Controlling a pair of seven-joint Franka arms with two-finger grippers.
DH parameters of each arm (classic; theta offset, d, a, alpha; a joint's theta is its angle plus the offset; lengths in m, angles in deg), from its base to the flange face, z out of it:
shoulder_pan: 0 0.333 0 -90
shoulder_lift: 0 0 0 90
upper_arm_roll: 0 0.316 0.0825 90
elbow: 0 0 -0.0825 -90
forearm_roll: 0 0.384 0 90
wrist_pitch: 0 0 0.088 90
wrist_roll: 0 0.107 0 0
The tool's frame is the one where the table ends.
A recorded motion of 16 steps. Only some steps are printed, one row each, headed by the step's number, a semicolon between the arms.
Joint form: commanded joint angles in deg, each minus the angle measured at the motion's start. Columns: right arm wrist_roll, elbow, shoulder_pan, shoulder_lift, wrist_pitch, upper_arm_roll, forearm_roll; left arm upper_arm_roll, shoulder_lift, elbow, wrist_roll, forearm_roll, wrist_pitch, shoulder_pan.
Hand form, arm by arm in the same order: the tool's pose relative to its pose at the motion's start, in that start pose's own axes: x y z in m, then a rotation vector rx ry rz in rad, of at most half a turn. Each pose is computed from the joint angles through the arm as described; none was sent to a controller.
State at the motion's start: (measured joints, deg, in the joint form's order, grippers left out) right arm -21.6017 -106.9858 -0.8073 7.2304 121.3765 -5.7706 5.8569; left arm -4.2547 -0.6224 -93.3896 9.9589 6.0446 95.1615 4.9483
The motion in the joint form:
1: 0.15 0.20 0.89 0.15 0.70 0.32 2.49; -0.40 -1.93 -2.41 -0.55 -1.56 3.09 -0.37
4: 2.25 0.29 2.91 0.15 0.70 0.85 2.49; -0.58 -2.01 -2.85 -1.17 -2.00 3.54 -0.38
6: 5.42 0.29 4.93 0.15 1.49 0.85 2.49; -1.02 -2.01 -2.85 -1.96 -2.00 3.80 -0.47
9: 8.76 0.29 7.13 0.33 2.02 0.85 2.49; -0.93 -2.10 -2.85 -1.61 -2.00 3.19 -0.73
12: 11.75 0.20 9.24 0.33 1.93 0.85 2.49; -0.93 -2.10 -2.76 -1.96 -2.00 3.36 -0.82
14: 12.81 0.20 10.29 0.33 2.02 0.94 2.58; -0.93 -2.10 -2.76 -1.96 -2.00 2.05 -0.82
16: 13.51 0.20 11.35 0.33 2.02 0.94 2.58; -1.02 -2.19 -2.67 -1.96 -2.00 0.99 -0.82
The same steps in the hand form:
1: 0.0066 -0.0132 -0.0002 0.0334 0.0249 0.0046; -0.0033 0.0117 -0.0046 -0.0170 0.0503 0.0015
4: 0.0141 -0.0390 0.0010 0.0415 0.0238 -0.0026; -0.0028 0.0145 -0.0027 -0.0245 0.0532 -0.0066
6: 0.0204 -0.0593 0.0011 0.0436 0.0339 0.0183; -0.0015 0.0195 -0.0036 -0.0243 0.0584 -0.0112
9: 0.0260 -0.0819 0.0036 0.0487 0.0363 0.0392; -0.0027 0.0213 -0.0037 -0.0255 0.0498 -0.0021
12: 0.0289 -0.1042 0.0056 0.0561 0.0297 0.0552; -0.0022 0.0220 -0.0048 -0.0251 0.0543 -0.0068
14: 0.0307 -0.1162 0.0060 0.0607 0.0297 0.0550; -0.0045 0.0224 -0.0027 -0.0284 0.0317 -0.0065
16: 0.0319 -0.1274 0.0065 0.0638 0.0281 0.0490; -0.0066 0.0236 -0.0028 -0.0304 0.0166 -0.0049

